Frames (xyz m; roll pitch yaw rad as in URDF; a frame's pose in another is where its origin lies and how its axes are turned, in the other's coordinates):
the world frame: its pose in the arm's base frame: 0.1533 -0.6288 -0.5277 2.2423 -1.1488 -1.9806
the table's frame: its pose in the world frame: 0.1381 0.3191 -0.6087 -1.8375 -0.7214 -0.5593
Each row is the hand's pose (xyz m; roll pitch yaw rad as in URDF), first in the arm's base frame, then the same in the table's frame.
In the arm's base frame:
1: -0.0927 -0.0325 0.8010 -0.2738 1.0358 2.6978
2: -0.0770 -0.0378 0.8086 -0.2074 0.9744 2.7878
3: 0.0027 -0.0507 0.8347 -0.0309 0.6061 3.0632
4: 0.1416 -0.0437 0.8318 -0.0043 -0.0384 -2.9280
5: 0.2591 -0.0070 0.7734 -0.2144 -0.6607 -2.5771
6: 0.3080 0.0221 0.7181 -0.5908 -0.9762 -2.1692
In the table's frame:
1: 0.5310 -0.3194 1.0313 -0.7283 0.6481 -1.7265
2: 0.5274 -0.3017 1.0336 -0.6862 0.6150 -1.6389
3: 0.4955 -0.2234 1.0407 -0.5207 0.3789 -1.2498
4: 0.4043 -0.1198 1.0235 -0.4896 -0.0642 -0.6957
5: 0.2886 -0.0684 0.9732 -0.7358 -0.4544 -0.0882
6: 0.2214 -0.0654 0.9311 -1.0407 -0.6012 0.3652

